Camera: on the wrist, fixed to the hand. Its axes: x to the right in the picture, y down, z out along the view.
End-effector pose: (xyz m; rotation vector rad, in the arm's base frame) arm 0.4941 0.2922 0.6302 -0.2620 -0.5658 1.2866
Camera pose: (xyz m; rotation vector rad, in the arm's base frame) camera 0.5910 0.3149 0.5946 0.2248 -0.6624 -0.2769
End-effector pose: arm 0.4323 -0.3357 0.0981 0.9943 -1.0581 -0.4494
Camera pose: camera 0.5275 -0.3473 0.0536 1.6189 -0.1035 -1.8168
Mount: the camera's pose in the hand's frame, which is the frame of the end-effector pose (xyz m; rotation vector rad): 0.0292 -0.0567 -0.0843 -0.0698 -0.1150 -1.6037
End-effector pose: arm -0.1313 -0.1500 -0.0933 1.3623 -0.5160 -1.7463
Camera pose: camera -0.0750 -0.1274 -0.1799 -1.3280 -0.6915 2.2871
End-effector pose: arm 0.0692 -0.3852 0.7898 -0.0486 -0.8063 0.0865
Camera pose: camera 0.1536 -0.4397 0.7568 0.5430 -0.7679 -1.4596
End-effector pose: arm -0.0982 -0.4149 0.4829 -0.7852 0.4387 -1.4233
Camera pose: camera -0.1932 -0.4597 0.4708 -1.3564 -0.4051 -2.7862
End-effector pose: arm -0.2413 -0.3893 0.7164 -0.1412 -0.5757 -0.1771
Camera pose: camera -0.1844 -0.4636 0.6673 0.2827 -0.6837 -1.7516
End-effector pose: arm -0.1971 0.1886 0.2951 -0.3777 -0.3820 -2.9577
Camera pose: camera -0.2538 0.2176 0.2107 0.1095 0.3399 1.6390
